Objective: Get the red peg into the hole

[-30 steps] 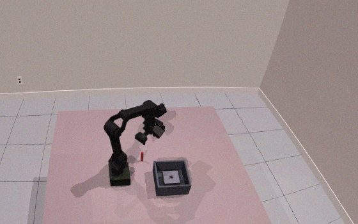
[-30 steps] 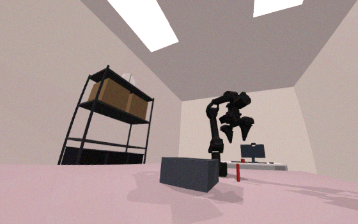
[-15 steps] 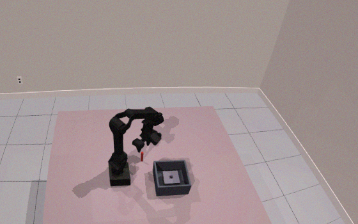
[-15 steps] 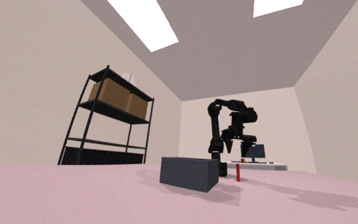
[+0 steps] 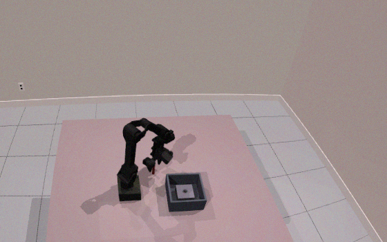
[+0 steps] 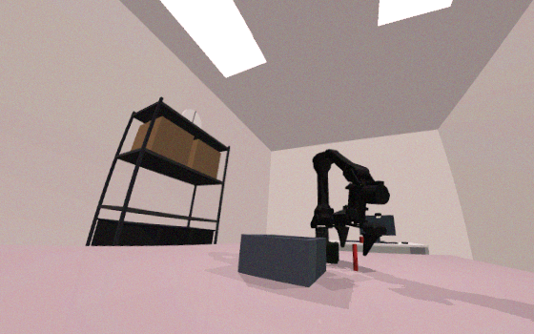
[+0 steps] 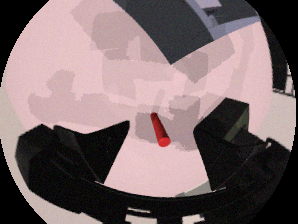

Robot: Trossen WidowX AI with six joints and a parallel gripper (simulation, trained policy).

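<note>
Now: gripper tip 20 mm above the red peg and 10 mm to the right of it. Round my gripper tip: light grey plate: 170 mm to the right, 150 mm ahead, 10 mm below; then dark box: 170 mm to the right, 150 mm ahead, 30 mm below.
</note>
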